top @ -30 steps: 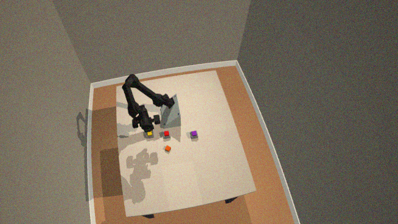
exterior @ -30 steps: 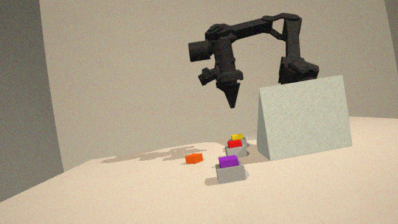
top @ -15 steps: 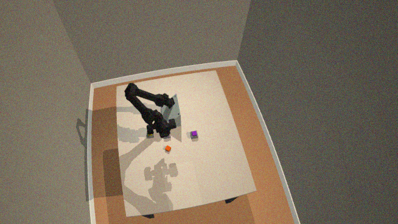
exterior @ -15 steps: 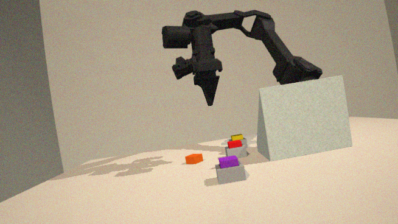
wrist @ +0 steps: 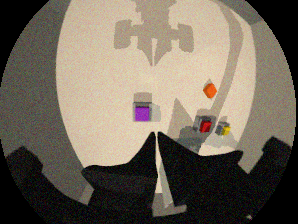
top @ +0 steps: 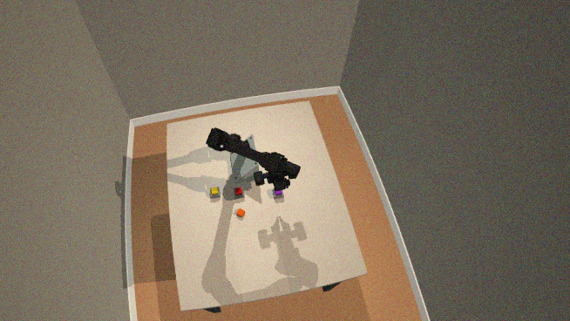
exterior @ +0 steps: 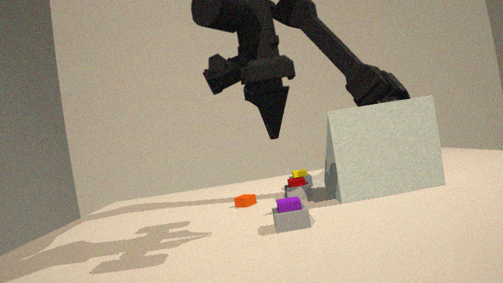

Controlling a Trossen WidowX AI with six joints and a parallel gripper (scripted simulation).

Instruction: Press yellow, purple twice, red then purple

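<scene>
My gripper tip is now 100 mm above the purple button and 20 mm to the right of it. Round my gripper tip: orange block 190 mm to the right, 120 mm below, 40 mm ahead; then yellow button 280 mm to the right, 110 mm behind, 100 mm below; then red button 170 mm to the right, 100 mm below, 70 mm behind.
</scene>
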